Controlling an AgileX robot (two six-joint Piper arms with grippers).
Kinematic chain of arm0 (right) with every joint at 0, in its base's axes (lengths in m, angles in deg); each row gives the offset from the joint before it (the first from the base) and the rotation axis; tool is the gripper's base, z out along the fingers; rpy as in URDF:
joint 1: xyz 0 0 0.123 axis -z
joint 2: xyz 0 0 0 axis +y
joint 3: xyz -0.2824 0 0.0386 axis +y
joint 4: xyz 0.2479 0 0.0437 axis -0.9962 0 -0.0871
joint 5: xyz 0 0 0 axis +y
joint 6: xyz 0.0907 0 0.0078 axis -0.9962 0 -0.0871
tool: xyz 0 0 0 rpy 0 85 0
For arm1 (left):
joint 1: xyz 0 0 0.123 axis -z
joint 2: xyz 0 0 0 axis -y
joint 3: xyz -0.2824 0 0.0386 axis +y
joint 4: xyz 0.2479 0 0.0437 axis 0.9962 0 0.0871
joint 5: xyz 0 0 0 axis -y
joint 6: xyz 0.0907 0 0.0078 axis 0.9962 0 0.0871
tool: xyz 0 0 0 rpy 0 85 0
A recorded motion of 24 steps. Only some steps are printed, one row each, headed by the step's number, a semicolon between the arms.
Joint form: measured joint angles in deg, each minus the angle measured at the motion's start. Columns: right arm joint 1, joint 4, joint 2, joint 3, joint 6, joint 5; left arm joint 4, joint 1, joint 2, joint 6, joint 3, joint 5.
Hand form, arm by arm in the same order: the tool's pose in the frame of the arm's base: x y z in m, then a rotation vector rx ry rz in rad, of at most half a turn. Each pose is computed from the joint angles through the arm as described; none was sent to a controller.
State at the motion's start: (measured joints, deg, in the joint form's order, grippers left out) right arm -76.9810 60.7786 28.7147 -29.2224 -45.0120 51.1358; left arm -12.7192 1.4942 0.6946 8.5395 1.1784 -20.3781
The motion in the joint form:
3: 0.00 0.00 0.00 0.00 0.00 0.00; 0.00 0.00 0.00 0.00 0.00 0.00
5: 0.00 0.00 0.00 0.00 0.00 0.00; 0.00 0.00 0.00 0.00 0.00 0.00
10: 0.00 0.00 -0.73 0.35 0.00 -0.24; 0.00 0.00 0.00 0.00 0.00 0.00
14: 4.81 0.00 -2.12 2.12 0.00 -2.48; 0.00 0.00 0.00 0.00 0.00 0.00
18: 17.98 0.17 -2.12 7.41 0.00 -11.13; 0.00 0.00 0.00 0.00 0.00 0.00
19: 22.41 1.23 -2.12 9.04 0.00 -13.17; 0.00 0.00 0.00 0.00 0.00 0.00
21: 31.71 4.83 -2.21 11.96 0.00 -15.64; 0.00 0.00 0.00 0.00 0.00 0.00
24: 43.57 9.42 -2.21 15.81 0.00 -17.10; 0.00 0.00 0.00 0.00 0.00 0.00
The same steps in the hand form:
3: 0.0780 0.0625 0.3094 -0.8398 1.7001 0.1166; 0.0527 -0.0084 0.1755 0.0231 1.8406 -0.1305
5: 0.0780 0.0625 0.3094 -0.8398 1.7001 0.1166; 0.0527 -0.0084 0.1755 0.0231 1.8406 -0.1305
10: 0.0774 0.0606 0.3087 -0.8365 1.6949 0.1251; 0.0527 -0.0084 0.1755 0.0231 1.8406 -0.1305
14: 0.0799 0.0533 0.3023 -0.7850 1.7062 0.0974; 0.0527 -0.0084 0.1755 0.0231 1.8406 -0.1305
18: 0.0878 0.0466 0.2786 -0.7151 1.7443 0.0116; 0.0527 -0.0084 0.1755 0.0231 1.8406 -0.1305
19: 0.0908 0.0422 0.2716 -0.6882 1.7540 -0.0400; 0.0527 -0.0084 0.1755 0.0231 1.8406 -0.1305
21: 0.0965 0.0289 0.2596 -0.6235 1.7725 -0.1865; 0.0527 -0.0084 0.1755 0.0231 1.8406 -0.1305
24: 0.0999 0.0084 0.2422 -0.5358 1.8221 -0.3948; 0.0527 -0.0084 0.1755 0.0231 1.8406 -0.1305

